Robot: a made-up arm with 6 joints. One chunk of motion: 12 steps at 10 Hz.
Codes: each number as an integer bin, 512 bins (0 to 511) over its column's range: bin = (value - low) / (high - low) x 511, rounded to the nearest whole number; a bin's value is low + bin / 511 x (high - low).
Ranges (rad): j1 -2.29..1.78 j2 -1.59..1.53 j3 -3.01..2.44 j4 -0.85..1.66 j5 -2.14..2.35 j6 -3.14..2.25
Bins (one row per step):
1: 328 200 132 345 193 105
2: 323 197 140 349 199 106
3: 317 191 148 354 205 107
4: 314 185 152 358 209 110
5: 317 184 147 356 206 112
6: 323 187 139 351 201 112
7: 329 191 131 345 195 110
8: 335 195 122 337 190 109
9: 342 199 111 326 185 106
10: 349 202 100 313 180 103
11: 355 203 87 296 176 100
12: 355 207 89 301 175 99
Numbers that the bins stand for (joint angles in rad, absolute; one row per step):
1: 0.3224 -0.3689 -1.6022 0.8446 -0.4442 -2.0325
2: 0.2826 -0.3872 -1.5168 0.8643 -0.3914 -2.0219
3: 0.2348 -0.4238 -1.4315 0.8888 -0.3387 -2.0114
4: 0.2109 -0.4605 -1.3889 0.9085 -0.3036 -1.9797
5: 0.2348 -0.4666 -1.4422 0.8986 -0.3299 -1.9586
6: 0.2826 -0.4482 -1.5275 0.8741 -0.3739 -1.9586
7: 0.3304 -0.4238 -1.6128 0.8446 -0.4266 -1.9797
8: 0.3782 -0.3994 -1.7088 0.8053 -0.4705 -1.9903
9: 0.4340 -0.3750 -1.8261 0.7513 -0.5145 -2.0219
10: 0.4897 -0.3567 -1.9435 0.6874 -0.5584 -2.0536
11: 0.5375 -0.3505 -2.0821 0.6039 -0.5935 -2.0852
12: 0.5375 -0.3261 -2.0608 0.6285 -0.6023 -2.0958

